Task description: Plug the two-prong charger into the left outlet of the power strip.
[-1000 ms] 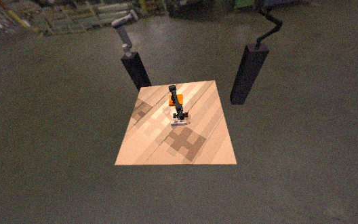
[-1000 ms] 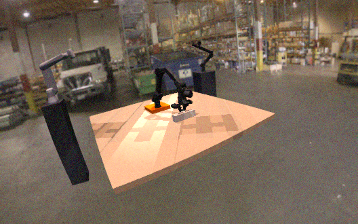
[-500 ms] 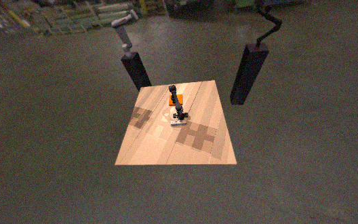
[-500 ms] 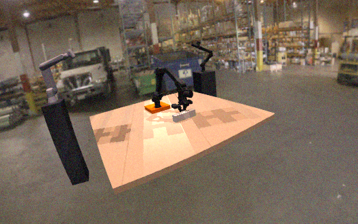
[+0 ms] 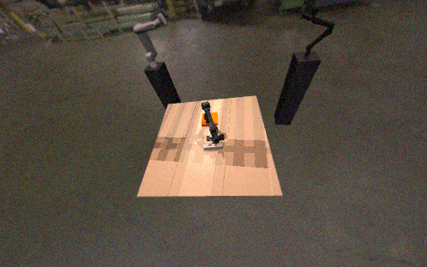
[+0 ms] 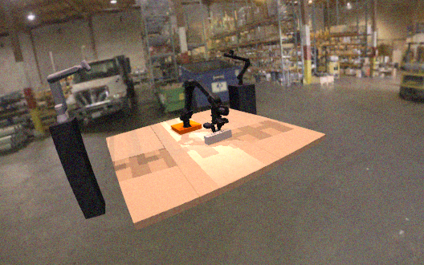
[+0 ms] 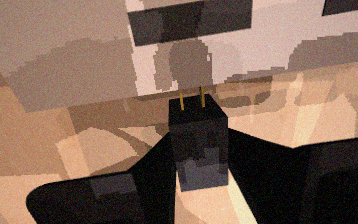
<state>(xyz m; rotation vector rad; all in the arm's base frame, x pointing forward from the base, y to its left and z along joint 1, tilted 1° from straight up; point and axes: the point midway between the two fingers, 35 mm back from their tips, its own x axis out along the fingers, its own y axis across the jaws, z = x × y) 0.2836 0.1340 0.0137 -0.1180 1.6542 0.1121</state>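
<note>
The black two-prong charger is 20 mm ahead of my gripper tip and 10 mm above it.
</note>
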